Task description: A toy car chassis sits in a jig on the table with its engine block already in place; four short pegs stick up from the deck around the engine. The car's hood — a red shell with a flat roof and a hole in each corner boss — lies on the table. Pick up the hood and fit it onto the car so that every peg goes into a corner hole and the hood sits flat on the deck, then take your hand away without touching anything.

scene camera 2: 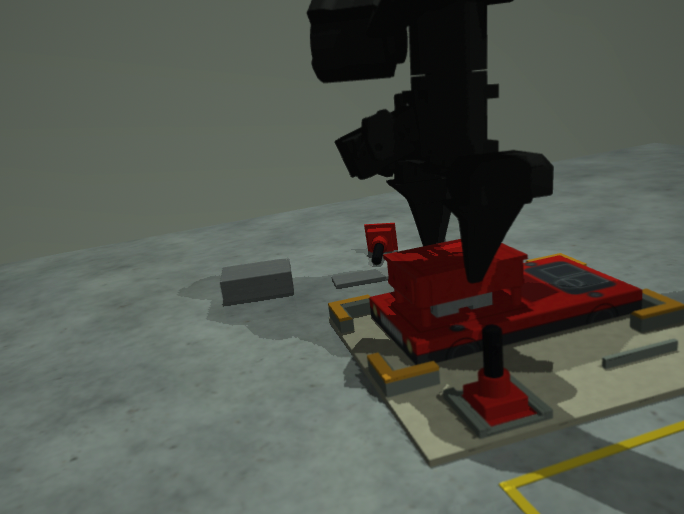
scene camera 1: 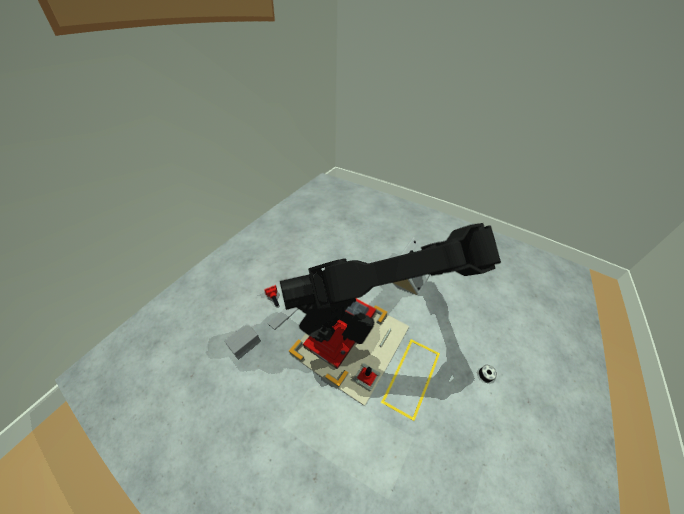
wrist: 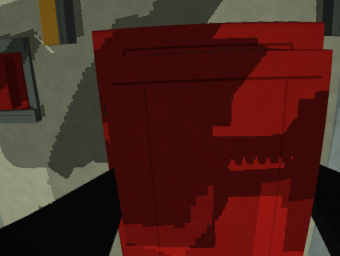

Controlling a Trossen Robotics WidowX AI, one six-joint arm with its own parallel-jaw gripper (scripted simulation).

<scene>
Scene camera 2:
gripper
red hood: held by the gripper
grey strip
engine block
</scene>
